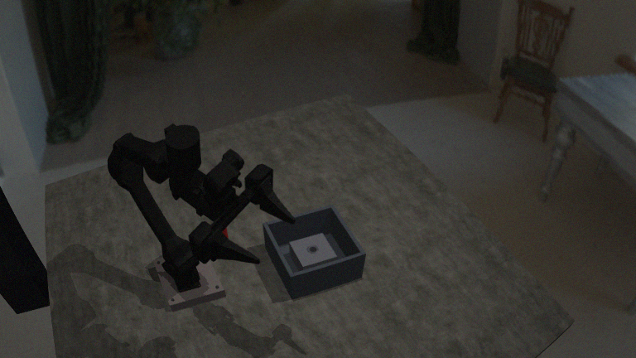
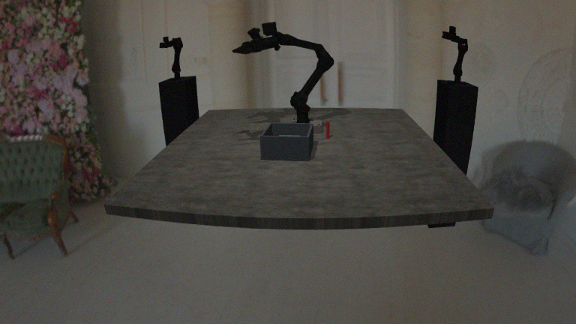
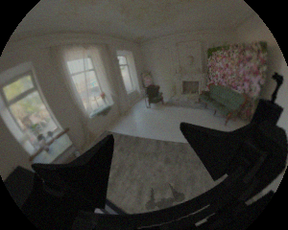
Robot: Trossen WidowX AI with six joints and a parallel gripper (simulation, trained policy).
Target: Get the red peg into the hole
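The red peg lies 42 cm to the left of my gripper tip, 38 cm below it and 1 cm ahead of it. From my gripper tip the other things lie so: box (40 cm below, 25 cm to the left, 19 cm ahead); plate (38 cm below, 25 cm to the left, 19 cm ahead).
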